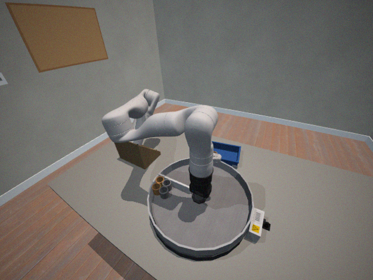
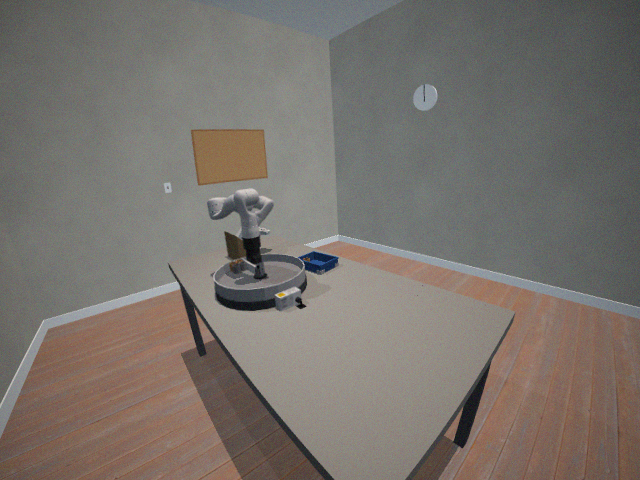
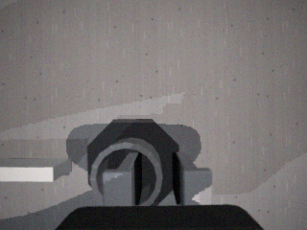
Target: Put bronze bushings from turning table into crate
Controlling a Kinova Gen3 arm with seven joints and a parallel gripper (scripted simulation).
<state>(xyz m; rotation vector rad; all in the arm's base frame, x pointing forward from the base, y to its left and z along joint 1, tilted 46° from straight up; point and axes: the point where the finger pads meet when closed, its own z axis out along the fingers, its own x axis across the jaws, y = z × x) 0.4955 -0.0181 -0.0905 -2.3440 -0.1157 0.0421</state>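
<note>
The round grey turning table lies 20 mm behind my hand and 40 mm below it. From my hand the other things lie so: blue crate: 40 mm behind, 340 mm to the left, 70 mm below.
</note>
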